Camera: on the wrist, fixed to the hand. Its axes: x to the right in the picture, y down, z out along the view.
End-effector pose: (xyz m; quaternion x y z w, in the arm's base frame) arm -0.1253 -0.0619 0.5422 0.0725 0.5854 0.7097 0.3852
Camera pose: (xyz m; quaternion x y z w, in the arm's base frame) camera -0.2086 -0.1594 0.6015 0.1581 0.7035 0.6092 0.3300
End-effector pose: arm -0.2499 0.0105 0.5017 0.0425 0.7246 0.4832 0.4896
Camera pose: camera -0.3533 -0.0218 0.5925 0.1554 0.8019 0.3657 0.4461
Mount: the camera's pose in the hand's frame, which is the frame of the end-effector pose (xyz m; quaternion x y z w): -0.0245 0.0928 -0.1037 0.1796 0.0098 0.0420 0.9828
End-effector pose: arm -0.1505 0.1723 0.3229 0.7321 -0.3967 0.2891 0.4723
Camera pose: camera -0.2475 0.2532 0.3863 0.7848 -0.3641 0.3824 0.3244
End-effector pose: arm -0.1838 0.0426 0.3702 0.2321 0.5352 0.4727 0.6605
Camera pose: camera -0.3143 0.0419 0.4244 0.3646 0.6076 0.3985 0.5823
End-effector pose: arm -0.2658 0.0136 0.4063 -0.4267 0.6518 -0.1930 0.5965
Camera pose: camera -0.3956 0.0583 0.3729 -0.2830 0.6297 -0.2859 0.6646
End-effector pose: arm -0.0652 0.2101 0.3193 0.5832 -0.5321 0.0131 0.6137
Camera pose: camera -0.0688 0.3302 0.3936 0.6609 -0.5391 0.1399 0.5030
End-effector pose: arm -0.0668 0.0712 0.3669 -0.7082 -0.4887 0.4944 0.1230
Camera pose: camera 0.0704 0.0376 0.3700 -0.6993 -0.3606 0.5719 0.2321
